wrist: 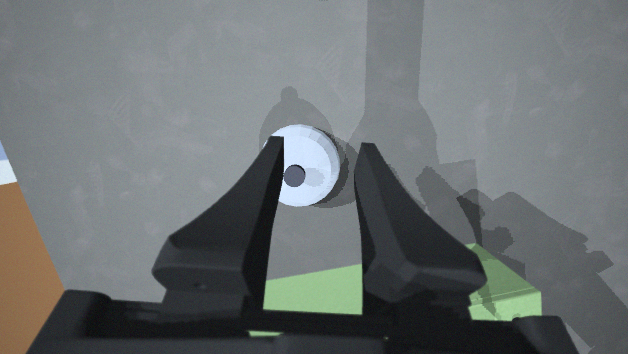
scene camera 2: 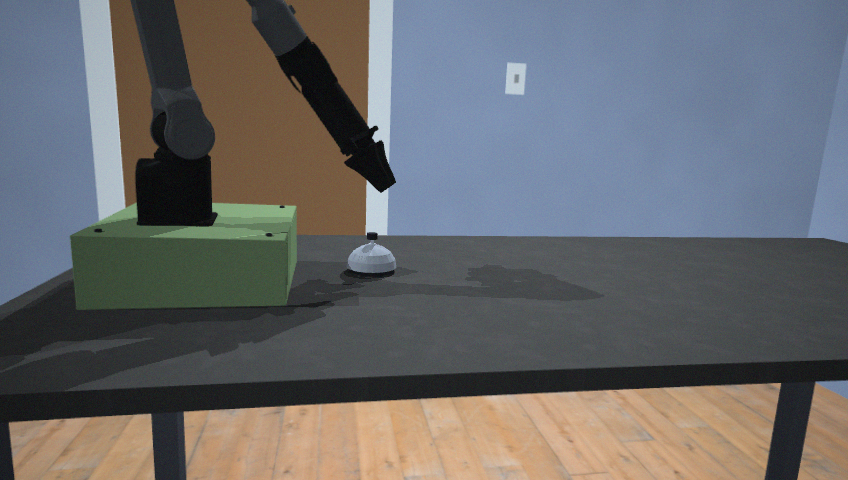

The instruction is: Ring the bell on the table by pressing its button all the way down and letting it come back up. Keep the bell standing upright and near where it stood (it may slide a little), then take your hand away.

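A white dome bell [scene camera 2: 371, 260] [wrist: 315, 155] stands upright on the dark table, close to the green box. Its small black button [scene camera 2: 371, 236] [wrist: 294, 176] sits raised on top of the dome. My gripper [scene camera 2: 387, 186] [wrist: 321, 154] hangs above the bell, tilted down, with a gap between the fingertips and the button. Its fingers are apart with nothing between them. In the wrist view the left finger covers the left edge of the dome, and the button shows right beside that finger's inner side.
The green box [scene camera 2: 181, 273] [wrist: 312, 292] carries the arm's base at the left of the table [scene camera 2: 505, 333] [wrist: 150, 75]. Arm shadows fall on the table around the bell. A brown door [scene camera 2: 249, 148] and a blue wall with a switch [scene camera 2: 515, 78] stand behind.
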